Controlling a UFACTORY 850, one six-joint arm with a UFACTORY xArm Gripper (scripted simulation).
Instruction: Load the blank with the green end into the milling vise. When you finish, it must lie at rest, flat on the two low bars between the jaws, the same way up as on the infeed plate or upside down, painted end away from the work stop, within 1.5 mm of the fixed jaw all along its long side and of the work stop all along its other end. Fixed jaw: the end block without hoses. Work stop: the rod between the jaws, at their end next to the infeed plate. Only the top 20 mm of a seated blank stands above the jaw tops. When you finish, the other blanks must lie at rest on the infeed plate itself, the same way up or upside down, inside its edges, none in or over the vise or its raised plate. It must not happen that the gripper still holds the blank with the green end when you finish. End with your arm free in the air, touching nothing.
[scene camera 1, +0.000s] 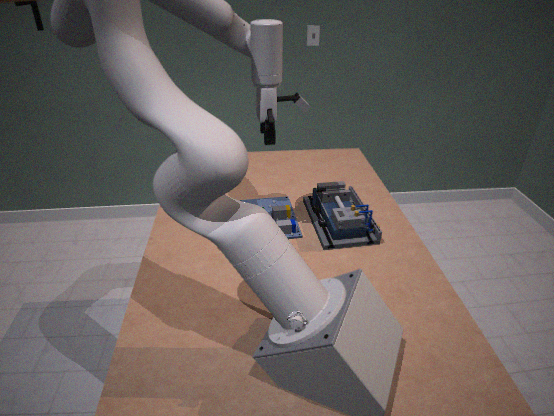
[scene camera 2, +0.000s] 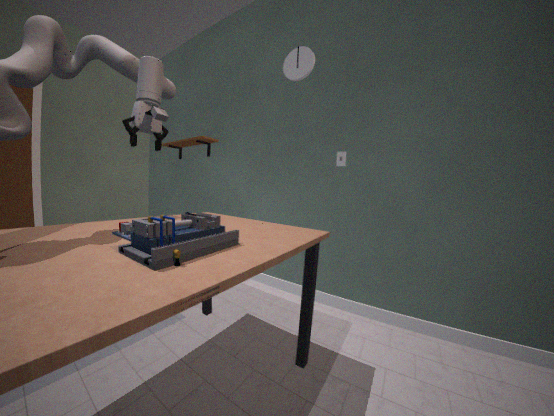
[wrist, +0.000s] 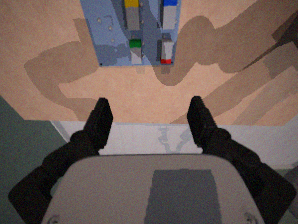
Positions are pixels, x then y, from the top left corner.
Labels:
my gripper: scene camera 1 267, 138; scene camera 2; wrist
same spot on my gripper: (scene camera 2: 133, 137) = (wrist: 211, 118)

